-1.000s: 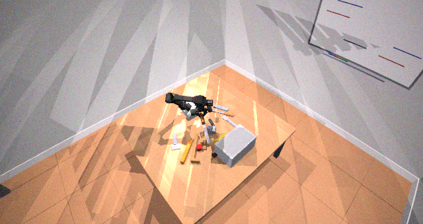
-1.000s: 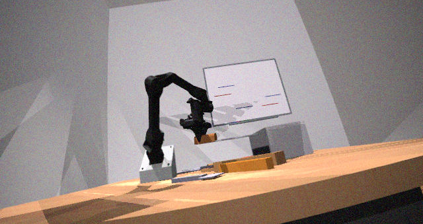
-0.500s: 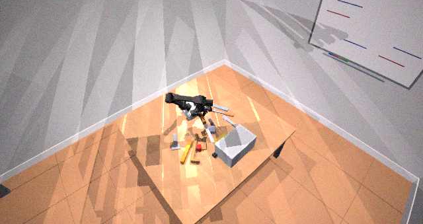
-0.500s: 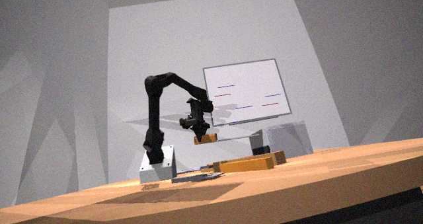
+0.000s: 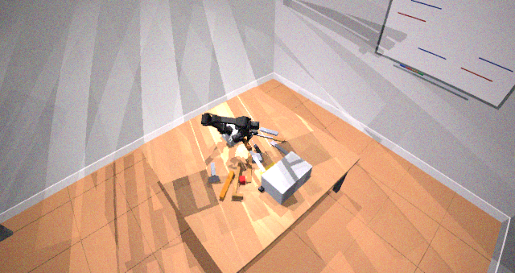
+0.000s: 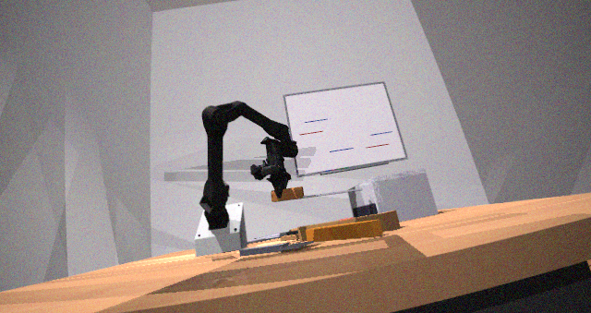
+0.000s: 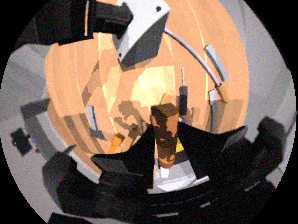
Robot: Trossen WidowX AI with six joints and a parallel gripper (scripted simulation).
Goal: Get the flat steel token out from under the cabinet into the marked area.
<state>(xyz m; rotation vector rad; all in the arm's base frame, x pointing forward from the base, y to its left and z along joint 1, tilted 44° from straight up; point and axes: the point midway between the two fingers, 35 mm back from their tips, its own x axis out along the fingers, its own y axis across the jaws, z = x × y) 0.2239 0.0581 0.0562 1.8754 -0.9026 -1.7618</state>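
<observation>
My gripper tip is now 90 mm short of the grey block, 40 mm to the right of it and 130 mm above it. The rest, counted from my gripper tip: orange bar (140 mm ahead, 270 mm to the right, 130 mm below); then thin wooden stick (100 mm ahead, 40 mm to the right, 140 mm below); then red block (180 mm ahead, 160 mm to the right, 120 mm below).
</observation>
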